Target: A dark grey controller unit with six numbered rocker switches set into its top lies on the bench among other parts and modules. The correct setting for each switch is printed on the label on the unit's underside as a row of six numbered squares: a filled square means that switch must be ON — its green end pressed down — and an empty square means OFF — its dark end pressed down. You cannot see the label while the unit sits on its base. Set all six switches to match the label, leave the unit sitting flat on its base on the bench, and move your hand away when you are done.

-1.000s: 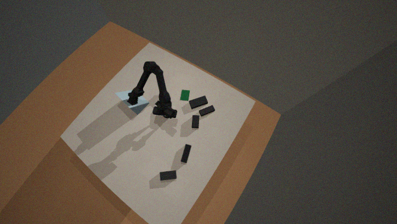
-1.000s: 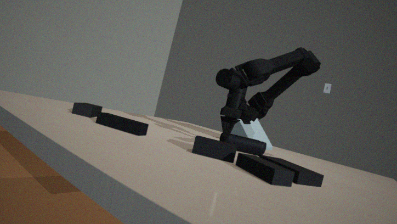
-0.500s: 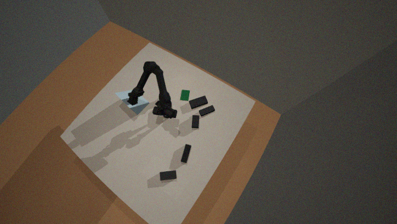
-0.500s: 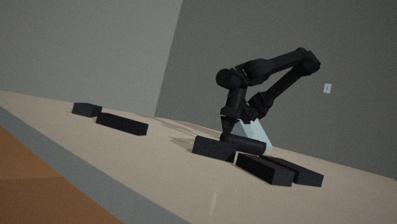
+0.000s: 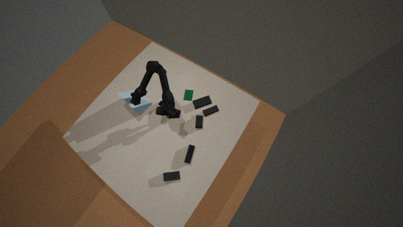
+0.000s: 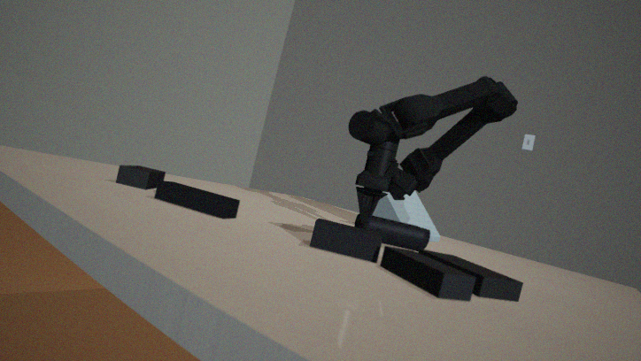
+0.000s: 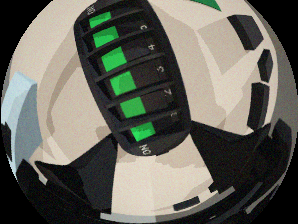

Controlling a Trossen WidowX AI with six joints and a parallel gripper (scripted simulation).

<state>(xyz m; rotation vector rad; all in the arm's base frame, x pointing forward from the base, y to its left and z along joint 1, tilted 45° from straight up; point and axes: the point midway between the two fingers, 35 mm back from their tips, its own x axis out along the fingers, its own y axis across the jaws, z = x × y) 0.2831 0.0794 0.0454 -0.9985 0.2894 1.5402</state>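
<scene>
Now: gripper tip 250 mm to the right of the green card and 30 mm above it. Round my gripper tip: module: 220 mm ahead, 100 mm to the left, 10 mm below.
</scene>
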